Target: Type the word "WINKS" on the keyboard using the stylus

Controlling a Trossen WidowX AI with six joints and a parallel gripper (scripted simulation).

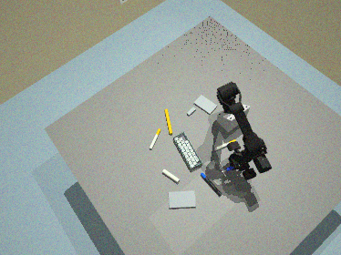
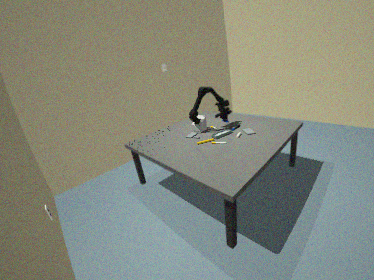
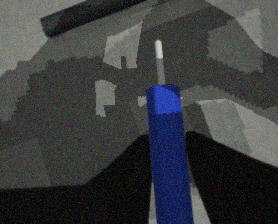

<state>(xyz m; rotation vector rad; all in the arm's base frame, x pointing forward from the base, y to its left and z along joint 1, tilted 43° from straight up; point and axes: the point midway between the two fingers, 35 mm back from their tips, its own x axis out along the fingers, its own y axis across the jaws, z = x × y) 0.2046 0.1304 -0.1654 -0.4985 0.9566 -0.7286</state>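
My gripper tip is 4 cm short of the grey stylus tip and 2 cm to the left of it. Round my gripper tip: blue stylus 1 cm ahead; grey card 28 cm ahead, 6 cm to the right, 5 cm below; white stick 24 cm ahead, 19 cm to the right, 4 cm below.
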